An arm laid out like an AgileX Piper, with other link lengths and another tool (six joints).
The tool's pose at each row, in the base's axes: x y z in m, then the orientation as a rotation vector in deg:
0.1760 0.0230 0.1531 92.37 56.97 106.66
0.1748 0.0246 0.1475 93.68 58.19 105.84
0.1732 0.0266 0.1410 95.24 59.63 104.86
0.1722 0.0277 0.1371 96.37 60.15 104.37
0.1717 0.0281 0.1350 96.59 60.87 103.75
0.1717 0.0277 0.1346 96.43 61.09 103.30
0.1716 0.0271 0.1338 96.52 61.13 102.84
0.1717 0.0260 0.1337 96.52 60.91 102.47
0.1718 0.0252 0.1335 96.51 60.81 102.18
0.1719 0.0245 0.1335 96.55 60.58 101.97
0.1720 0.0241 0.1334 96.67 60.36 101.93
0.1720 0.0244 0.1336 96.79 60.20 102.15
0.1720 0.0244 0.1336 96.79 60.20 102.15
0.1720 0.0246 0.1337 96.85 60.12 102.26
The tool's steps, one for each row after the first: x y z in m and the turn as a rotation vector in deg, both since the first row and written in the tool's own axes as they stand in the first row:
-0.0021 -0.0055 -0.0011 1.40 -0.58 0.08
-0.0043 -0.0119 -0.0025 3.06 -1.25 0.19
-0.0058 -0.0157 -0.0034 3.92 -1.74 0.51
-0.0067 -0.0177 -0.0039 4.48 -1.99 0.16
-0.0072 -0.0177 -0.0040 4.52 -2.17 -0.24
-0.0082 -0.0180 -0.0042 4.57 -2.48 -0.45
-0.0091 -0.0174 -0.0044 4.39 -2.78 -0.62
-0.0098 -0.0170 -0.0045 4.30 -3.00 -0.77
-0.0104 -0.0166 -0.0045 4.15 -3.22 -0.82
-0.0108 -0.0164 -0.0045 4.06 -3.34 -0.72
-0.0104 -0.0164 -0.0044 4.02 -3.28 -0.49
-0.0104 -0.0164 -0.0044 4.02 -3.28 -0.49
-0.0102 -0.0165 -0.0044 4.00 -3.25 -0.37

